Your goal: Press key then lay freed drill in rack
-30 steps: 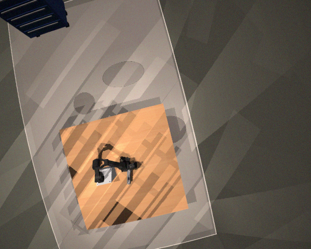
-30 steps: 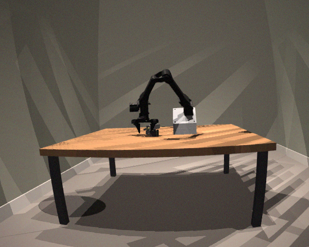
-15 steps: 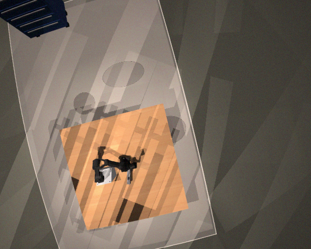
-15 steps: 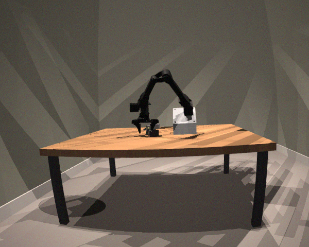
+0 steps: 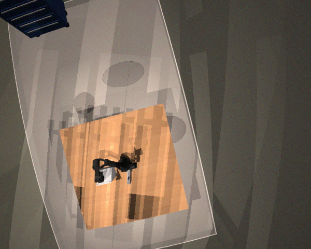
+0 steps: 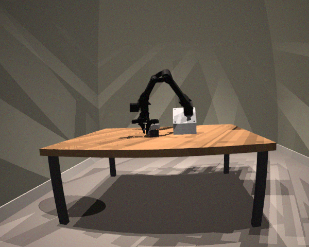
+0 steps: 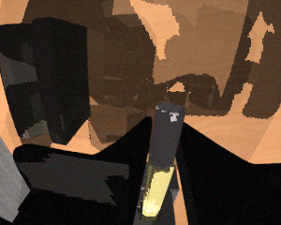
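The small dark block is 70 mm behind my gripper tip, 50 mm to the left of it and 10 mm above it. Round my gripper tip: narrow grey fixture 130 mm to the right, 40 mm behind, 30 mm above.
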